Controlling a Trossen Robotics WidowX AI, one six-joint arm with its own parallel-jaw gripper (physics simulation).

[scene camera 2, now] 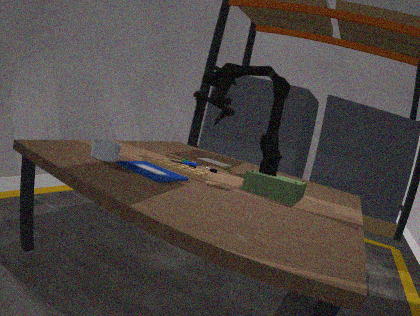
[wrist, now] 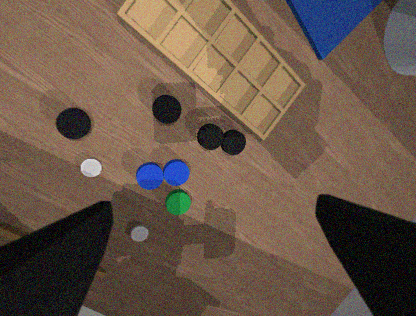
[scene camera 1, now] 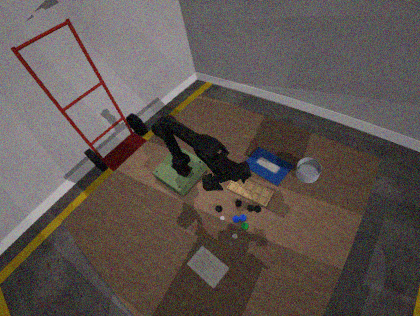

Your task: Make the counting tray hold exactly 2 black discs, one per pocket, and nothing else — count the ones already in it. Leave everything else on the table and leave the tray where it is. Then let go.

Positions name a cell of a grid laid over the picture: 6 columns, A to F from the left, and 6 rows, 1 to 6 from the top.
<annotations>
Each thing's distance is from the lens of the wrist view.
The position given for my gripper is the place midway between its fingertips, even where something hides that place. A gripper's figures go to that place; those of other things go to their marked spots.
my gripper (wrist: D4): 11 cm
tan counting tray (wrist: D2): 31 cm
</annotations>
